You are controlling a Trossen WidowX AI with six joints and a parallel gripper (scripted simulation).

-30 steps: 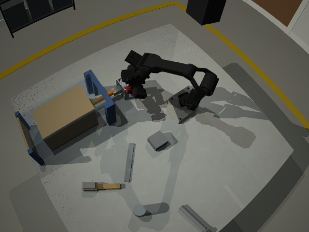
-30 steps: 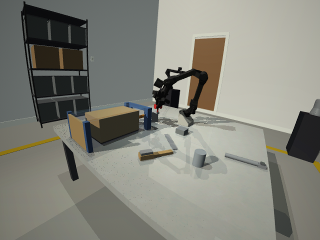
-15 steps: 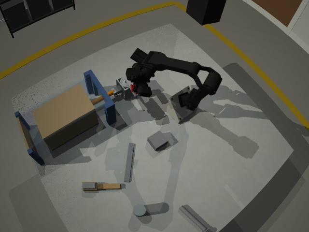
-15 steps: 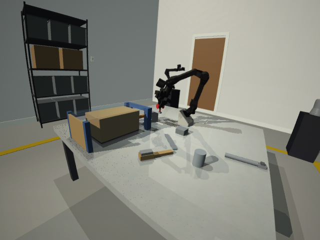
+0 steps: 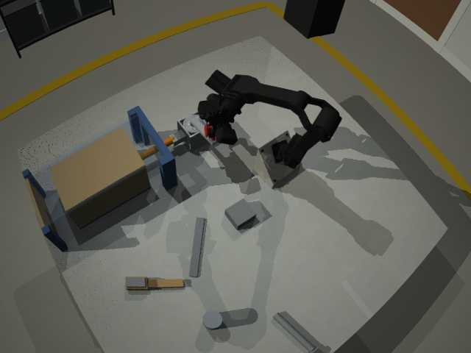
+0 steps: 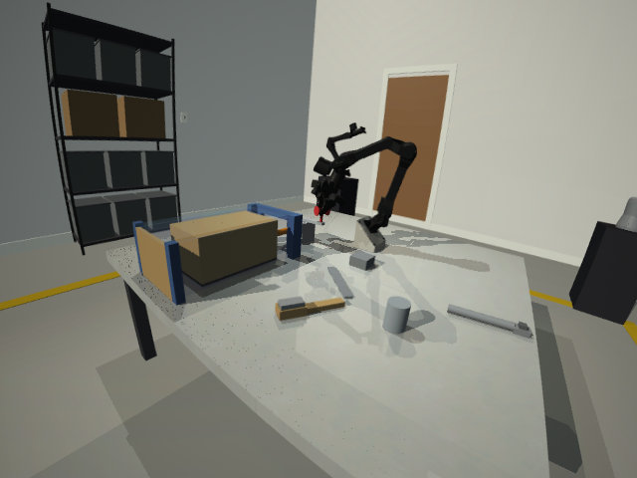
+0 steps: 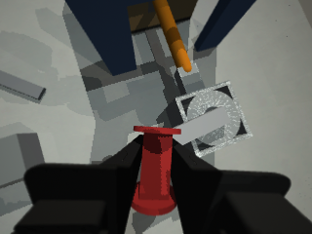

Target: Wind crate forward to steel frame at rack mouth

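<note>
The winch handle lies 30 mm to the right of my gripper tip, 30 mm below it and 10 mm behind it. The rest, counted from my gripper tip: red knob (10 mm behind); grey winch (100 mm to the right, 100 mm below, 10 mm behind); blue frame (160 mm ahead, 80 mm to the right, 30 mm below).
</note>
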